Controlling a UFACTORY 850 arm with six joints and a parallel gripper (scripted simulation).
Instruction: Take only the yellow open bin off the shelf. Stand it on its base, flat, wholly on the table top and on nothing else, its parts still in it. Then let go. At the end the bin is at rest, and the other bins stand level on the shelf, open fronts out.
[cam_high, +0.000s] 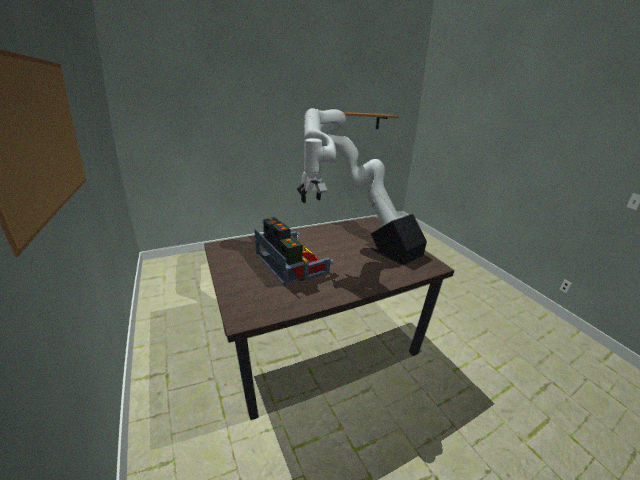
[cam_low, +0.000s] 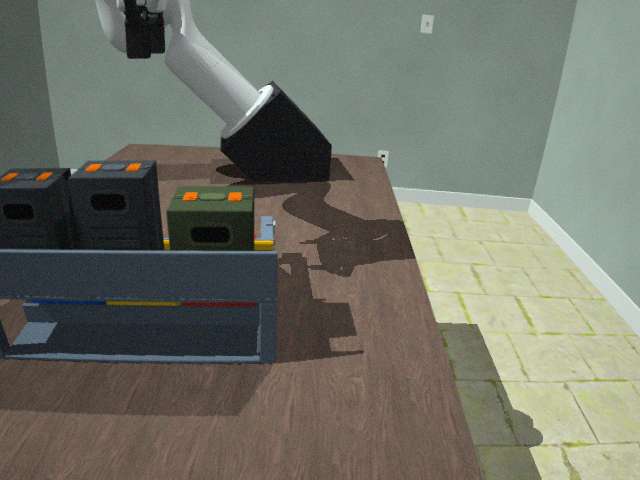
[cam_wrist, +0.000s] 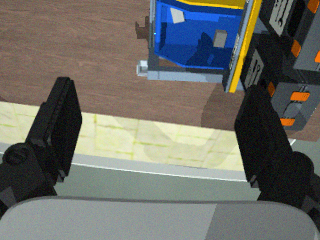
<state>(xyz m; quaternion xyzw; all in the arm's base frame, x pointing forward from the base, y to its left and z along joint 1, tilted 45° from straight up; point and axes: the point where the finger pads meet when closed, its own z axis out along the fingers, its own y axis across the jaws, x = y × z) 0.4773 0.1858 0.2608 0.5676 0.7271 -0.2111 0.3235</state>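
My hand is 1 cm past the shelf rail and 35 cm above it. Also, from my hand: blue open bin (10 cm ahead, 10 cm to the right, 31 cm below); yellow open bin (8 cm ahead, 1 cm to the left, 31 cm below); green box (16 cm ahead, 14 cm to the left, 21 cm below).
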